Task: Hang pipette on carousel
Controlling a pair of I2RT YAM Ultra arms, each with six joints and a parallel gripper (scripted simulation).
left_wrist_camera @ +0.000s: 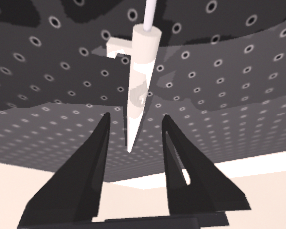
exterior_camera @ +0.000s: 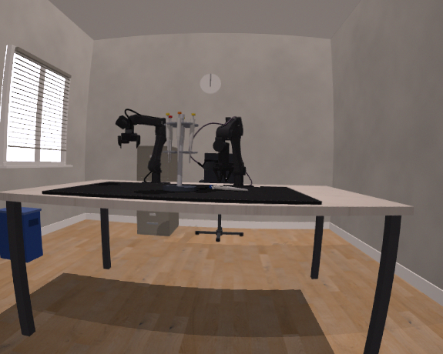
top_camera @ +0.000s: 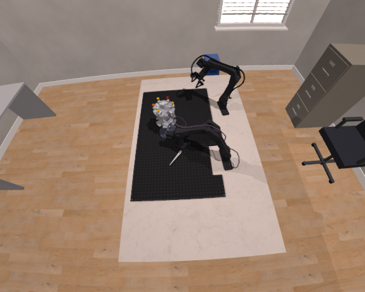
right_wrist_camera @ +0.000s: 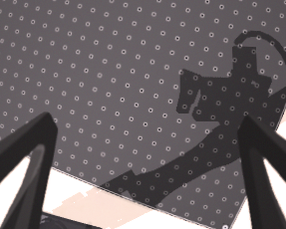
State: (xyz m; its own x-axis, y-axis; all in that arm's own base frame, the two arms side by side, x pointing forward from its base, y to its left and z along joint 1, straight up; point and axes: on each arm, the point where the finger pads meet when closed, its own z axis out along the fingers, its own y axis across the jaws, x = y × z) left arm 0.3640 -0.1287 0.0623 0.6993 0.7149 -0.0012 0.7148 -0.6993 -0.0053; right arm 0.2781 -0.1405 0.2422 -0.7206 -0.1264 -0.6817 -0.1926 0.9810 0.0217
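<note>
My left gripper is now 2 cm short of the hand pipette, 2 cm to the right of it and 4 cm above it.
</note>
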